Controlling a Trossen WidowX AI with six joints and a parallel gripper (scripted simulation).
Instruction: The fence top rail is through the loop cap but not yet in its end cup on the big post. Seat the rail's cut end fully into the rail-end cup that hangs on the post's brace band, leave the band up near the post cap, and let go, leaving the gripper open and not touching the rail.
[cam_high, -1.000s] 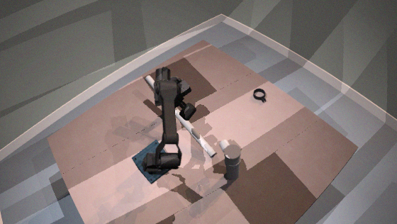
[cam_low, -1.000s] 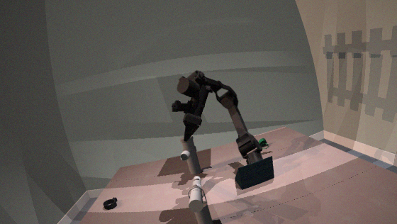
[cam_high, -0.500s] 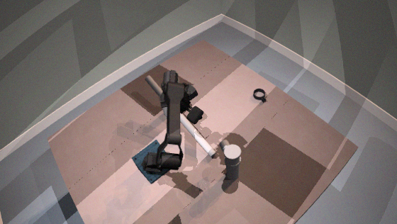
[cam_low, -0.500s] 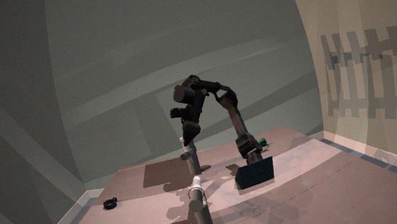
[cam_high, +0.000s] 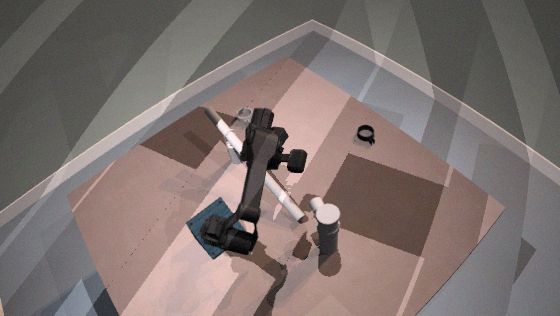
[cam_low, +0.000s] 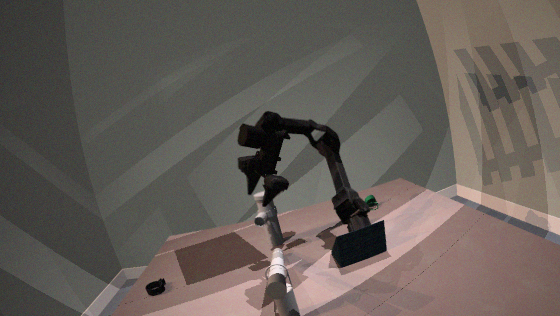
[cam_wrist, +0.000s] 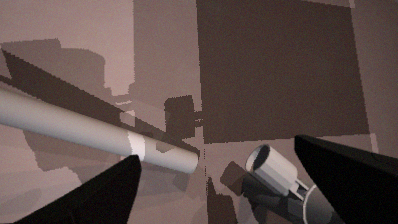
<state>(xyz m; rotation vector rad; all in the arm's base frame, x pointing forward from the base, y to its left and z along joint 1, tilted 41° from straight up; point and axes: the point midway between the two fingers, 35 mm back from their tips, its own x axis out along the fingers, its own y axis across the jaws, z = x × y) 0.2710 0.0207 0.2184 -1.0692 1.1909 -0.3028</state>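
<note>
My gripper tip is now 12 cm to the left of the rail-end cup, 10 cm above it and 1 cm past it.
</note>
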